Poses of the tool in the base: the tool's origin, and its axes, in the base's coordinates. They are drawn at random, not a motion.
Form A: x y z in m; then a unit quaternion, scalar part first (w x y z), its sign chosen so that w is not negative.
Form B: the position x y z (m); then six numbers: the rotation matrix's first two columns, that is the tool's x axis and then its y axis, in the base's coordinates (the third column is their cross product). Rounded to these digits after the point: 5 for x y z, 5 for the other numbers.
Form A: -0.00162 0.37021 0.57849 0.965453 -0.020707 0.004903 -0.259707
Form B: -0.00162 0.37021 0.57849 0.86506 -0.50167 0.00129 0.50127 0.86425 -0.04253
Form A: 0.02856 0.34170 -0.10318 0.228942 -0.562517 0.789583 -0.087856
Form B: 0.02856 0.34170 -0.10318 -0.26232 -0.92854 -0.26270 -0.84808 0.35171 -0.39631
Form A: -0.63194 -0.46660 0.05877 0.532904 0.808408 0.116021 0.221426
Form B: -0.63194 -0.46660 0.05877 0.87502 0.42358 0.23435 -0.04841 -0.40511 0.91299
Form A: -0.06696 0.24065 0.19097 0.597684 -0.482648 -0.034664 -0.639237
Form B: -0.06696 0.24065 0.19097 0.18035 -0.73066 0.65849 0.79758 -0.28315 -0.53262
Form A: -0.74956 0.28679 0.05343 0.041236 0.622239 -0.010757 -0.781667
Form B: -0.74956 0.28679 0.05343 -0.22224 -0.07785 -0.97188 0.05108 -0.99637 0.06813
